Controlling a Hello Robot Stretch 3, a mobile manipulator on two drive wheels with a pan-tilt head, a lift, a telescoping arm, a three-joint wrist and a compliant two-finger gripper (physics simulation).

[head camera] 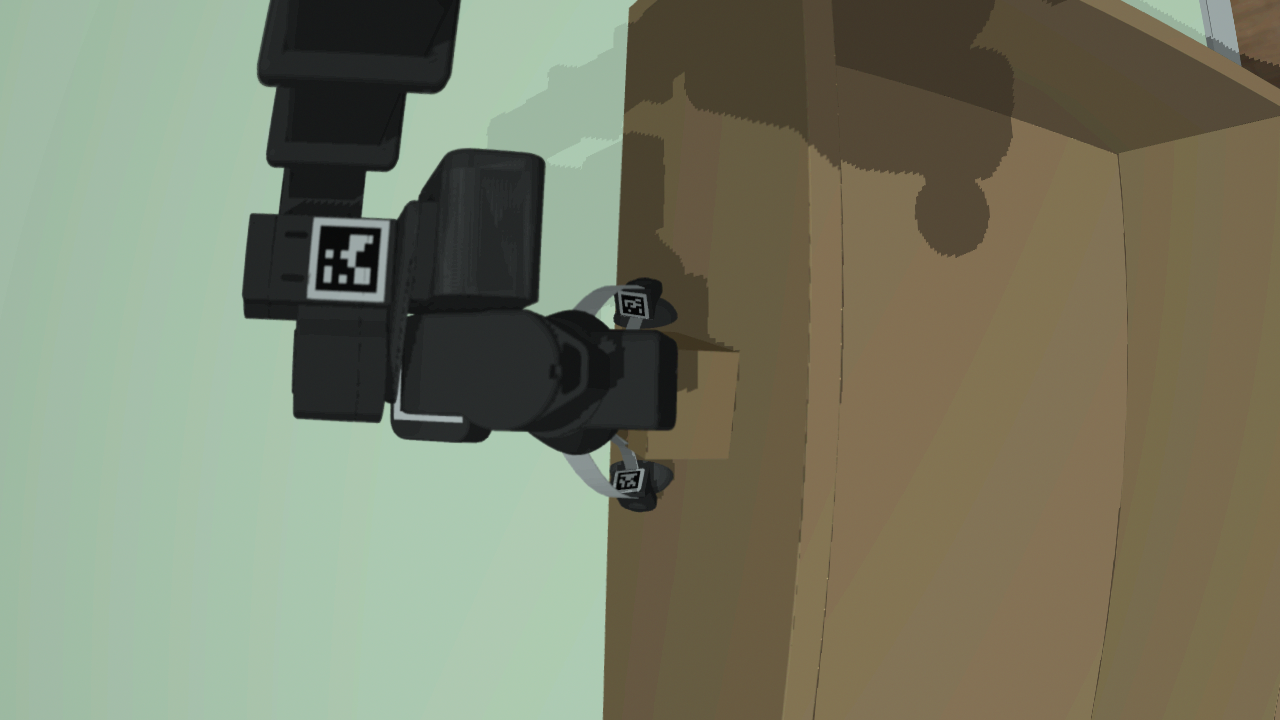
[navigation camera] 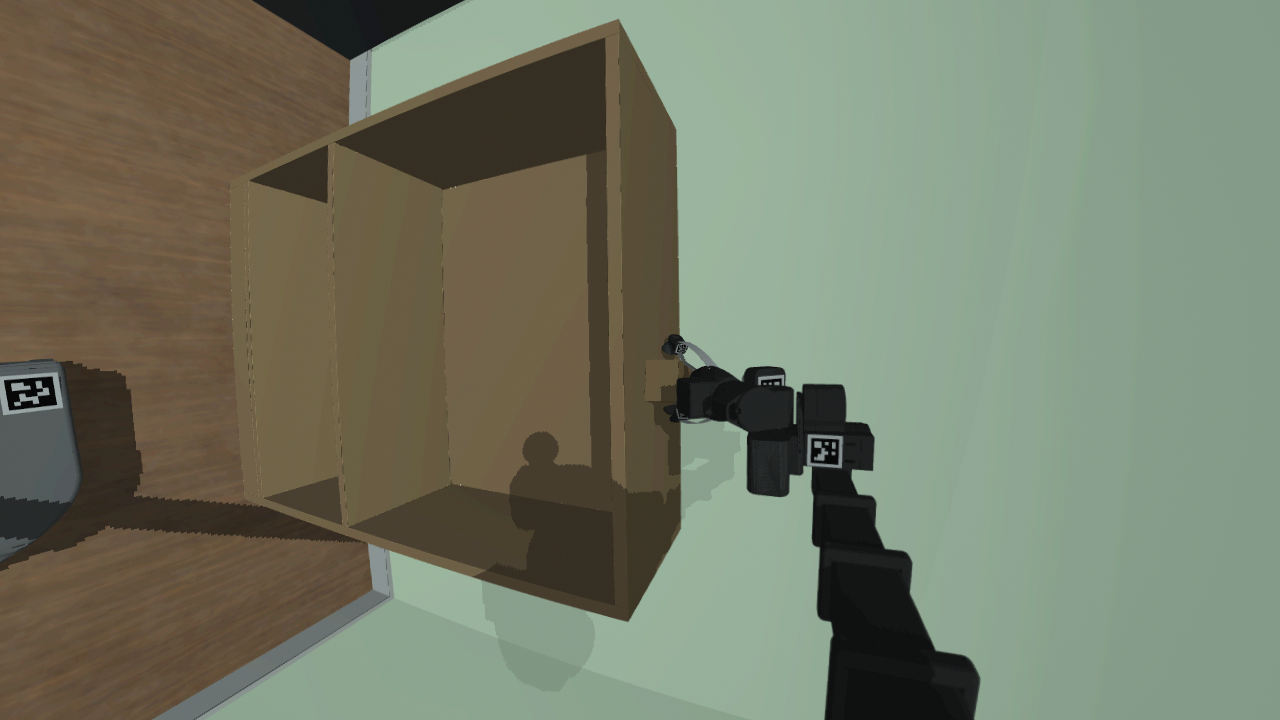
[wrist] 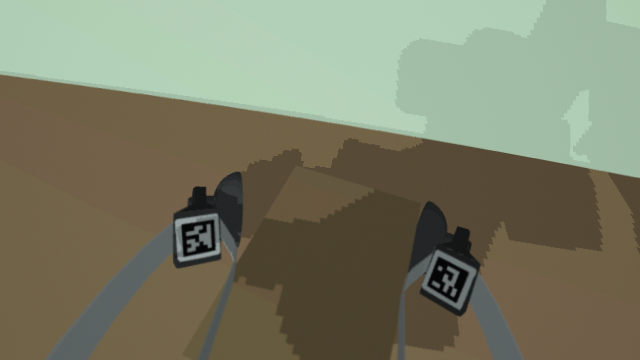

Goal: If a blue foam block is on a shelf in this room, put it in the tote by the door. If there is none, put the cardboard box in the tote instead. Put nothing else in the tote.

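Places are measured from the robot's base along level axes (x left, y back, z up), in centimetres.
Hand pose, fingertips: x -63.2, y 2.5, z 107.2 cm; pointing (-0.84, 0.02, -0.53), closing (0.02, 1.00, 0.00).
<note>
After its pixels a point has its place.
The cardboard box (head camera: 714, 416) {x -53.4, y 1.0, z 107.2 cm} (navigation camera: 656, 385) {x -53.1, y 2.3, z 107.8 cm} (wrist: 325, 260) is plain brown and lies on top of the shelf unit (head camera: 698, 591) {x -57.3, y -9.6, z 106.1 cm} (navigation camera: 648, 223) {x -56.9, y -21.9, z 106.1 cm} (wrist: 100, 150), near the wall. My gripper (head camera: 663, 394) {x -63.2, y 2.5, z 107.2 cm} (navigation camera: 671, 378) {x -63.2, y 2.5, z 107.2 cm} (wrist: 329, 212) {x -63.2, y 2.5, z 107.2 cm} is shut on the box from both sides, one fingertip at each side. In the head view the wrist hides part of the box. Whether the box is raised off the board cannot be told. No blue foam block and no tote show in these views.
The shelf unit's open compartments face sideways in the navigation view, with a divider (navigation camera: 334, 340) {x -45.7, y -5.9, z 44.9 cm} between them. A pale green wall (head camera: 179, 555) {x -76.9, y -10.9, z 140.3 cm} (navigation camera: 984, 223) {x -77.3, y -21.7, z 157.5 cm} (wrist: 200, 45) stands behind. The wooden floor (navigation camera: 134, 223) {x -30.7, y -32.7, z 0.1 cm} and part of my grey base (navigation camera: 35, 456) {x -12.3, y 10.4, z 16.0 cm} show at the left.
</note>
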